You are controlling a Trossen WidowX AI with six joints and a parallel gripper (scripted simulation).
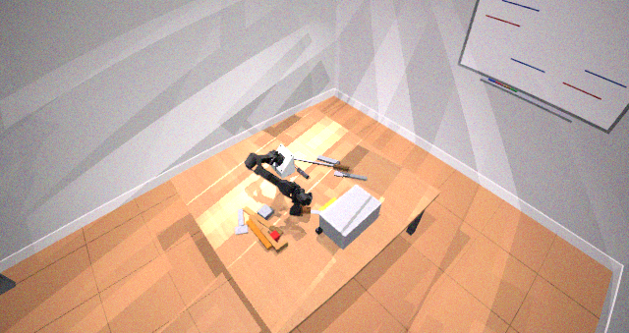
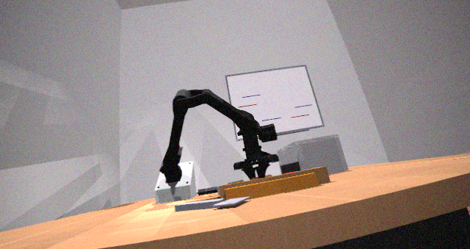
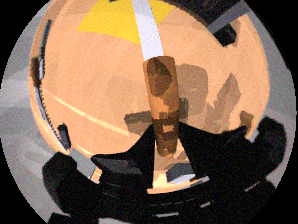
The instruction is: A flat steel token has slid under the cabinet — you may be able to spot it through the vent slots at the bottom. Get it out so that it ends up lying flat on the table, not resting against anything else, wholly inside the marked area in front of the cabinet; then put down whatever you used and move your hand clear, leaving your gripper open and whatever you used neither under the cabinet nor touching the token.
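Right now the grey block is 10 cm behind my gripper tip, 17 cm to the right of it and 1 cm above it. Also, from my gripper tip: orange bar (28 cm to the right, 1 cm above); then thin wooden stick (7 cm behind, 21 cm to the right); then red block (8 cm ahead, 21 cm to the right, 1 cm above).
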